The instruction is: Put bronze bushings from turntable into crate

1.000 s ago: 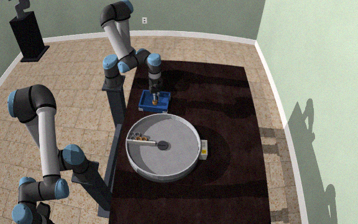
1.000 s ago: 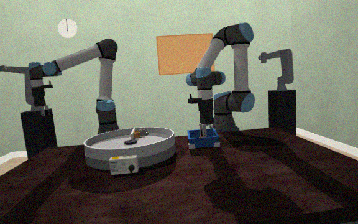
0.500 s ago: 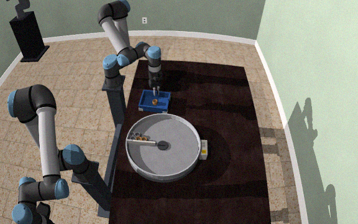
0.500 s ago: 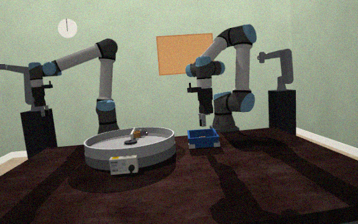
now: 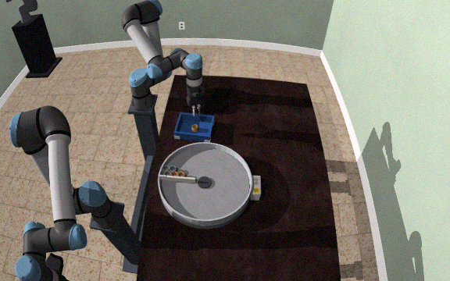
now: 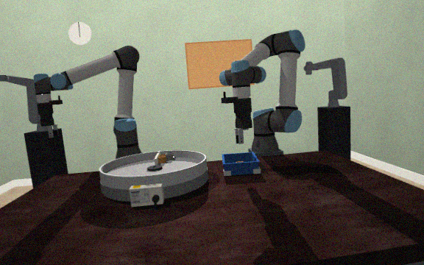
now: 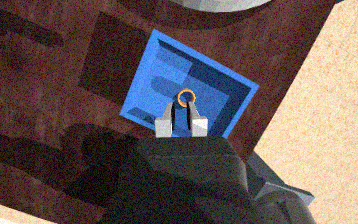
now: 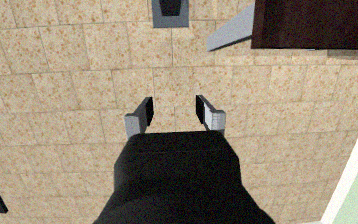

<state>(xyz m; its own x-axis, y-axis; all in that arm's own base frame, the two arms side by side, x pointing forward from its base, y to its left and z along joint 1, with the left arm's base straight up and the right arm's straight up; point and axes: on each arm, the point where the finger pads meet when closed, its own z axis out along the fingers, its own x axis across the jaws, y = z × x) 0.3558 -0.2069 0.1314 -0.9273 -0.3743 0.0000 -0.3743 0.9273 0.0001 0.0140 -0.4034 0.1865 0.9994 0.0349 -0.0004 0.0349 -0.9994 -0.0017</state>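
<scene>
My left hand is 110 mm above the blue crate and 10 mm past it.
</scene>
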